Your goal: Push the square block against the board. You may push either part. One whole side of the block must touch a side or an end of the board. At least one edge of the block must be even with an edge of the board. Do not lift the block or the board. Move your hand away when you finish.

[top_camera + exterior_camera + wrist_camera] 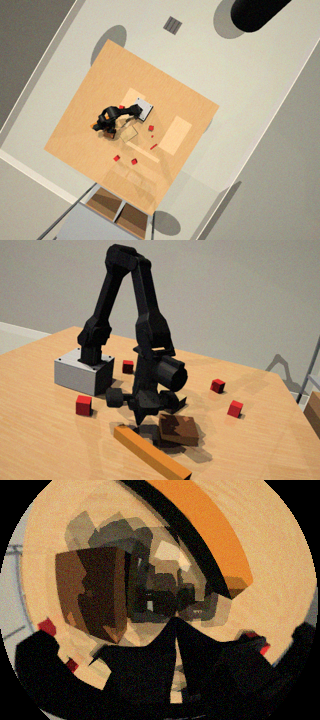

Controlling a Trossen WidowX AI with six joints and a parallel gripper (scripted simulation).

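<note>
My gripper tip is now 110 mm short of the brown square block, 30 mm to the right of it and 10 mm below it. Round my gripper tip: long orange board: 80 mm ahead, 100 mm to the right, 10 mm above; tiny red cube: 150 mm behind, 370 mm to the left; pale flat block: 10 mm behind, 180 mm to the left, 10 mm above.
</note>
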